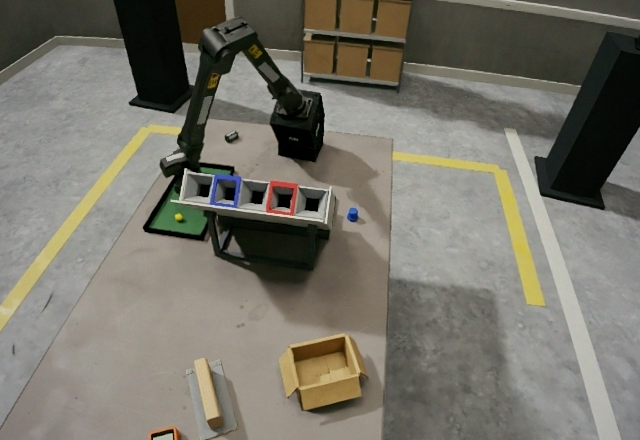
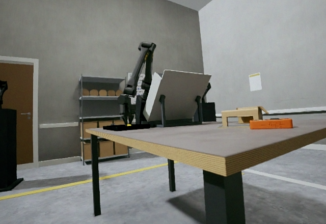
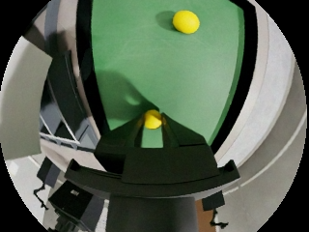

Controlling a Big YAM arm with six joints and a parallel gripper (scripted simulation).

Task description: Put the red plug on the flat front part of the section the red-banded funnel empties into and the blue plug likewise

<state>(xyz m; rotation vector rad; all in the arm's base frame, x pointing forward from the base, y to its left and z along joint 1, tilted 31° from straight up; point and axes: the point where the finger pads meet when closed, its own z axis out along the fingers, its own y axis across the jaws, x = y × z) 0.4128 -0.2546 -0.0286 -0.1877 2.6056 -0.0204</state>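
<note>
My hand is 3 cm to the left of the green marble tray and 1 cm above it. From my hand the other things lie so: orange device: 79 cm ahead, 34 cm to the left; then white cover: 7 cm ahead, 32 cm to the left, 19 cm above; then cardboard box: 49 cm ahead, 62 cm to the left, 2 cm above.
</note>
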